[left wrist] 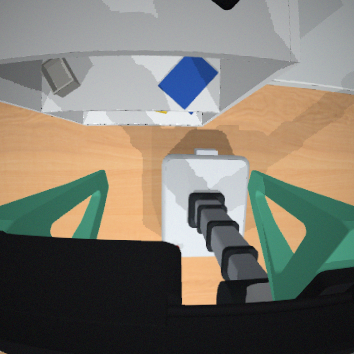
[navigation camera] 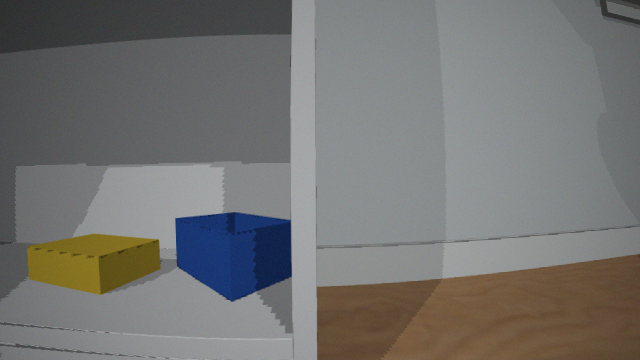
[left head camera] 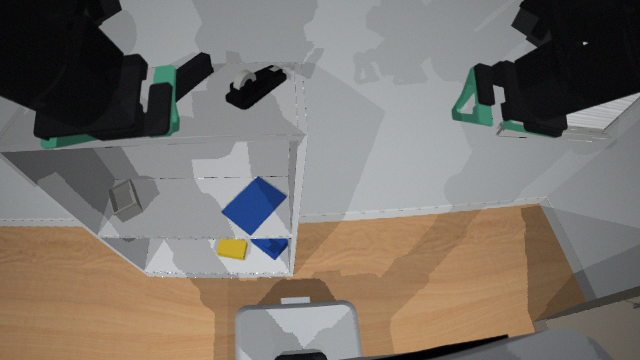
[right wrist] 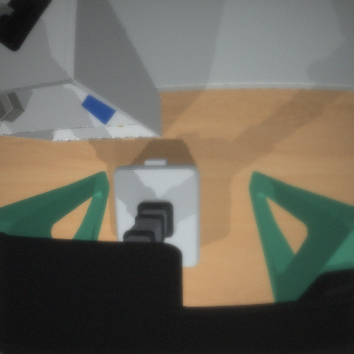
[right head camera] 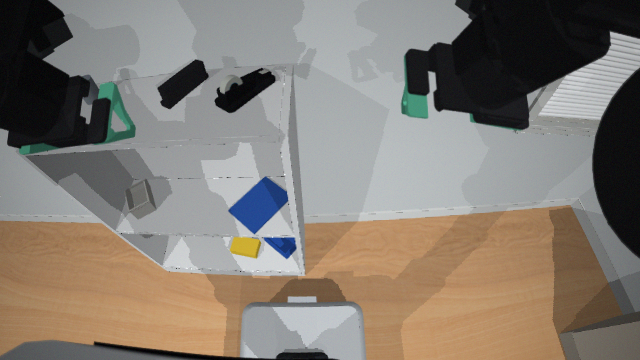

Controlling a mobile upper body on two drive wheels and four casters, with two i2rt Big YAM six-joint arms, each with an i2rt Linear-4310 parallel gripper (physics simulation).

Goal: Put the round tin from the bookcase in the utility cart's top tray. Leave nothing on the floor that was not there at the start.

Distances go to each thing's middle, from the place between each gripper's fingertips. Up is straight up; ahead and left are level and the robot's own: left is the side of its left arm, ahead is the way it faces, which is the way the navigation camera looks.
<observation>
My left gripper is now 340 mm short of the black tape dispenser [left head camera: 248,88], 110 mm to the left of it and 170 mm above it. Round my left hand: black block [right head camera: 182,83] (370 mm ahead, 60 mm to the left, 180 mm below); then flat blue item [left head camera: 259,199] (310 mm ahead, 70 mm to the right, 710 mm below); then grey box [left head camera: 123,198] (330 mm ahead, 460 mm to the left, 680 mm below).
The black tape dispenser is 32 cm ahead of my right hand, 32 cm to the left of it and 18 cm below it. Round my right hand: black block: 35 cm ahead, 50 cm to the left, 19 cm below; flat blue item: 30 cm ahead, 36 cm to the left, 72 cm below; grey box: 31 cm ahead, 89 cm to the left, 69 cm below.
</observation>
